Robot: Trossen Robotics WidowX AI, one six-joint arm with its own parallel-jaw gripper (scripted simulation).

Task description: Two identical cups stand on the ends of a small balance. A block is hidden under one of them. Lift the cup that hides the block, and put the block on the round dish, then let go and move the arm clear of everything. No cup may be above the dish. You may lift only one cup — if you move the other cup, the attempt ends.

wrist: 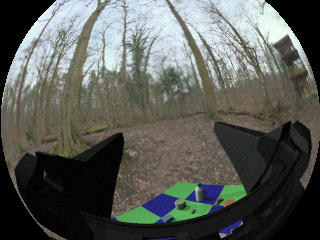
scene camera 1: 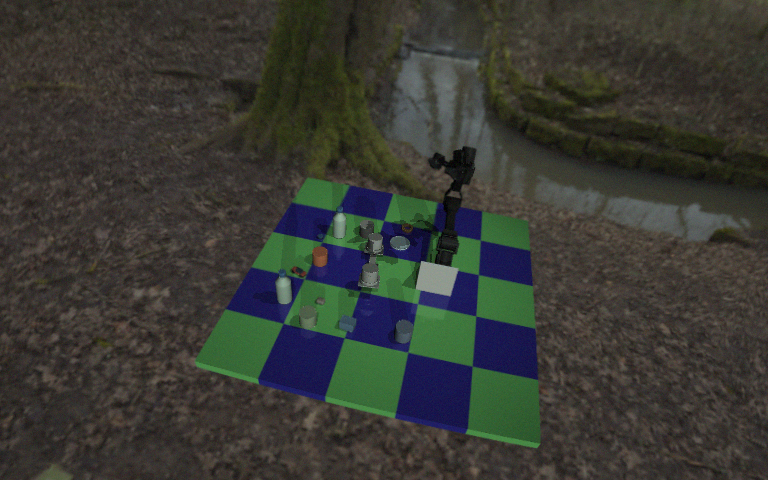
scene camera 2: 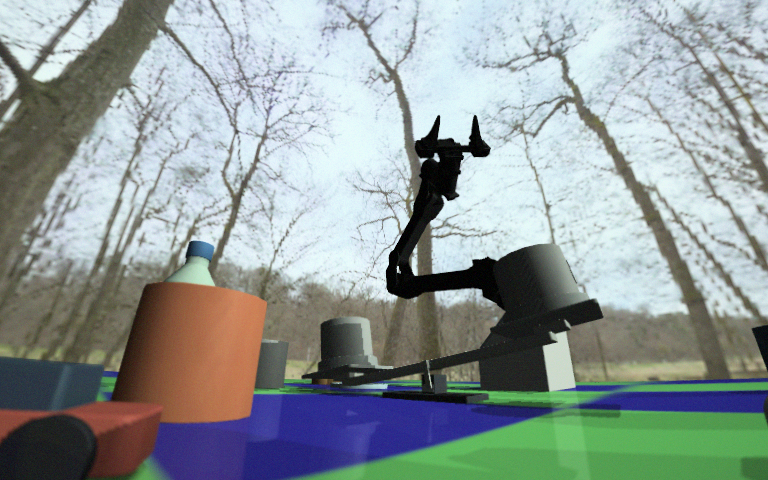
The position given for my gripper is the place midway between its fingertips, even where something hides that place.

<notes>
My gripper (scene camera 2: 457, 115) is open, with nothing in its grasp. I also see an orange cylinder (scene camera 2: 194, 349) and a balance beam (scene camera 2: 536, 323).
My gripper is seen too in the wrist view (wrist: 170, 132) and in scene camera 1 (scene camera 1: 436, 164).
</notes>
